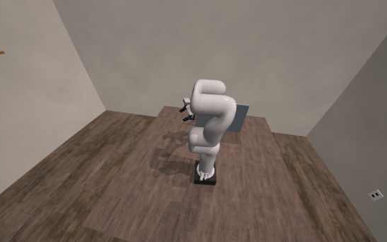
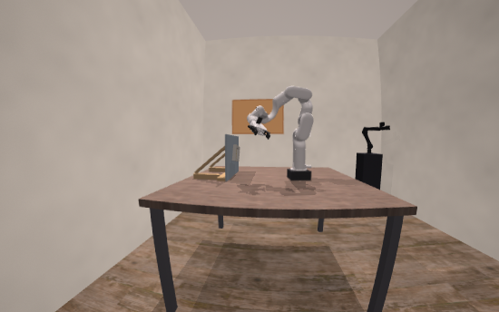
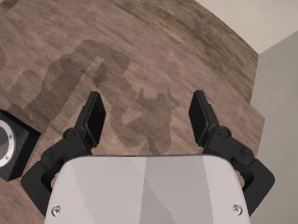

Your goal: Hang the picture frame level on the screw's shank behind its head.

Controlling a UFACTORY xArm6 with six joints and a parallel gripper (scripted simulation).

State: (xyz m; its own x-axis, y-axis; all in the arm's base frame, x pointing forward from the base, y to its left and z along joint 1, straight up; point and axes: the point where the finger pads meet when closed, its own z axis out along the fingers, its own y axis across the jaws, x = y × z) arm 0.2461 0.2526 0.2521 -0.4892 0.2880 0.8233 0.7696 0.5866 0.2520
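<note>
The picture frame lies 290 mm to the right of my hand, 260 mm ahead of it and 140 mm below it. The rest, counted from my hand: grey-blue wall panel (280 mm to the right, 280 mm ahead, 160 mm below).
</note>
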